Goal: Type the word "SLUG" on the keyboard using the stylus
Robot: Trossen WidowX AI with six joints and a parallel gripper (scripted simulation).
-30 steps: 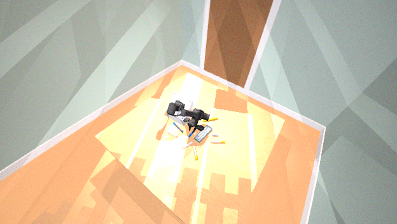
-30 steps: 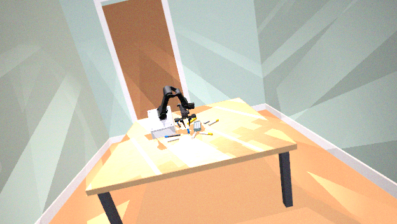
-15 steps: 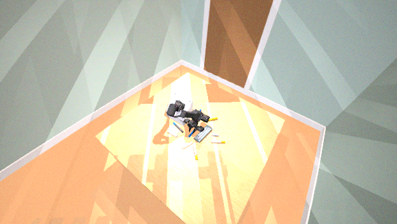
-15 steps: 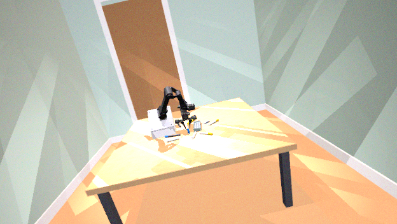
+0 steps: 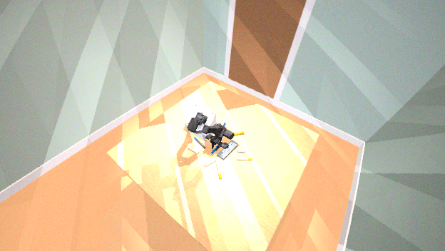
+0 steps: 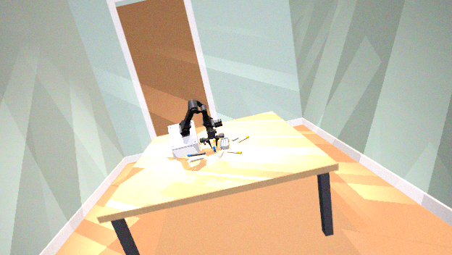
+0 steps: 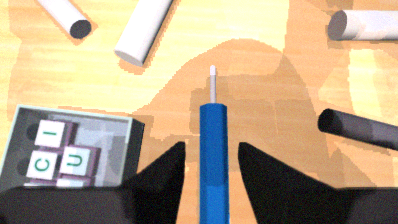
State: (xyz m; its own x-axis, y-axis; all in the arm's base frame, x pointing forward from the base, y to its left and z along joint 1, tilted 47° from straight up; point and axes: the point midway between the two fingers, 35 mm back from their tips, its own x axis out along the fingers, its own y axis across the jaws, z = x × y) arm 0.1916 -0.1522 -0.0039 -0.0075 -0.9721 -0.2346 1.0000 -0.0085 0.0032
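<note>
My gripper tip is now 10 mm to the left of the blue stylus and 10 mm above it. The rest, counted from my gripper tip: L key 110 mm ahead, 150 mm to the left; then yellow pen 60 mm ahead, 250 mm to the left, 10 mm below; then flat grey block 180 mm ahead, 130 mm to the left, 10 mm below.
</note>
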